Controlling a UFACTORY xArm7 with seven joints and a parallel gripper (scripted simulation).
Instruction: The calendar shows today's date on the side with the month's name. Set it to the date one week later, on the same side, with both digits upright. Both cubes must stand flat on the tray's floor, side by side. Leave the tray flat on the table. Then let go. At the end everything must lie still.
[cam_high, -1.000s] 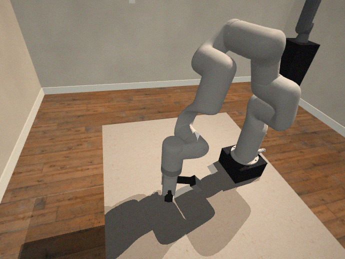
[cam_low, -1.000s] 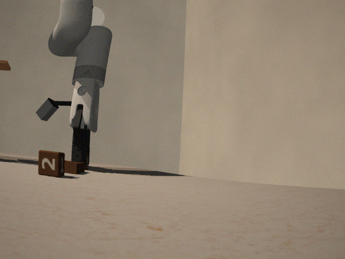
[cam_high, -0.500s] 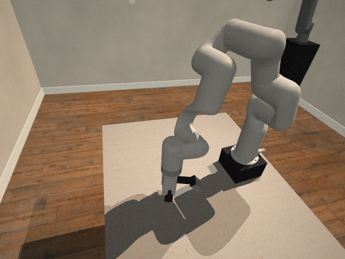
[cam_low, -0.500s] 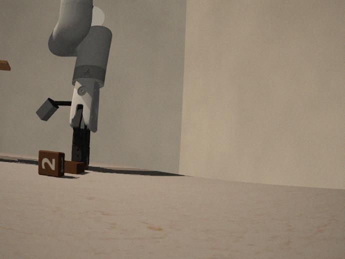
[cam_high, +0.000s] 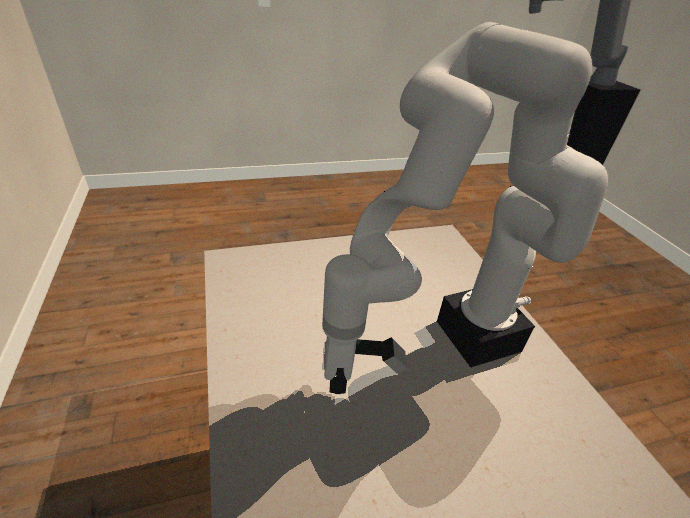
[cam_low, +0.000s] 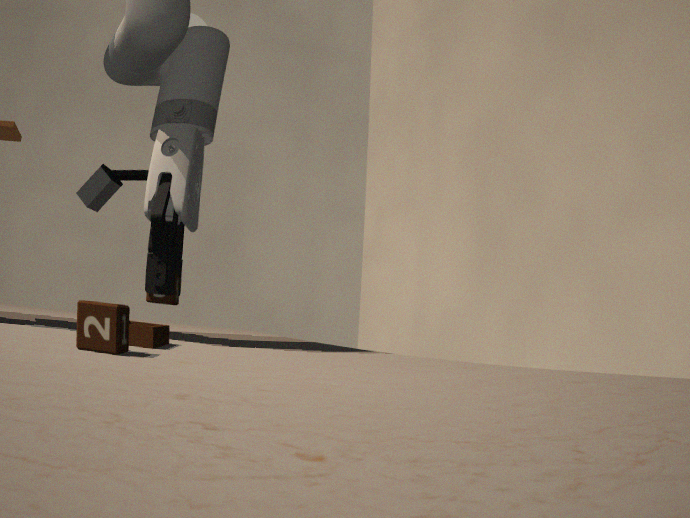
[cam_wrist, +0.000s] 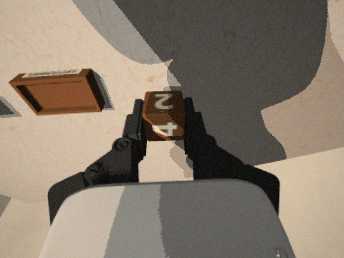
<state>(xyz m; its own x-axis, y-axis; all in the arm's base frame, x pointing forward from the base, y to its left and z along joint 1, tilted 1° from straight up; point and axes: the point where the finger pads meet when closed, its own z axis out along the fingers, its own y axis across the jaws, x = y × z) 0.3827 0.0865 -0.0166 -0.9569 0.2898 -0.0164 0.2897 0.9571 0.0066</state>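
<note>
My hand is 30 mm past the brown calendar tray, 110 mm to the left of it and 60 mm above it.
</note>
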